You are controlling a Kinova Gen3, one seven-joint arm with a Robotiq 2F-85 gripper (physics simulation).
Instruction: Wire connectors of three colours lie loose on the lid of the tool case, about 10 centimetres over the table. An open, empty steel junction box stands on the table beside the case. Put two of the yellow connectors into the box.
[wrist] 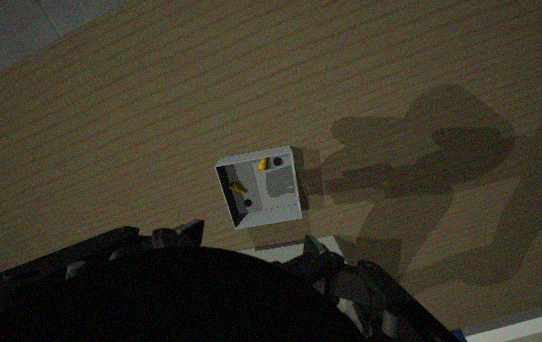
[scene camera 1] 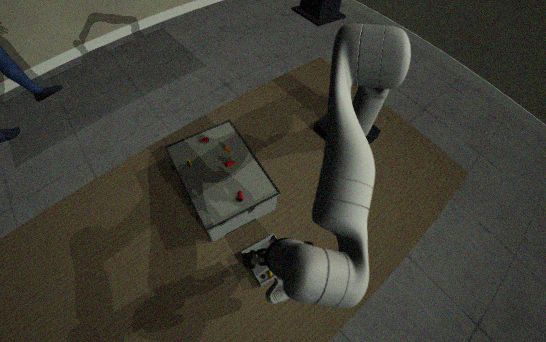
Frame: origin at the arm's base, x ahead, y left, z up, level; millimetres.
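Where they show: gripper, between the fingertips: [wrist: 253,239].
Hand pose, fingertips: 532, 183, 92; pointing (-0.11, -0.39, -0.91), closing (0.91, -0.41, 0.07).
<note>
Each offset is from my fingertips to the top centre of the thing, as dx, dy, dz. Level surfaces: height alone.
The steel junction box {+0, -9, -96} [scene camera 1: 256,273] [wrist: 272,216] stands on the table beside the tool case {-24, -278, -26} [scene camera 1: 215,202] [wrist: 329,244]. Two yellow connectors show inside it in the wrist view: one connector {+16, +26, -118} [wrist: 263,164] near a far-side hole, another connector {-36, -4, -117} [wrist: 238,187] near the left wall. In the scene view one yellow connector [scene camera 1: 271,273] shows in the box; the arm hides part of the box. My gripper [scene camera 1: 259,254] [wrist: 253,239] is open and empty, above the box. On the lid lie a yellow connector {+33, -339, -5} [scene camera 1: 189,163], an orange connector {-84, -316, -18} [scene camera 1: 227,148] and three red connectors {-45, -387, -13} [scene camera 1: 204,140] {-62, -271, -13} [scene camera 1: 229,163] {-28, -171, -13} [scene camera 1: 240,196].
The arm [scene camera 1: 345,185] reaches over the table {dz -134} [scene camera 1: 410,165] from its base at the back right. The case's raised front edge stands close behind the box. Dark arm shadows fall across the table. A person's legs [scene camera 1: 17,70] show at the far left.
</note>
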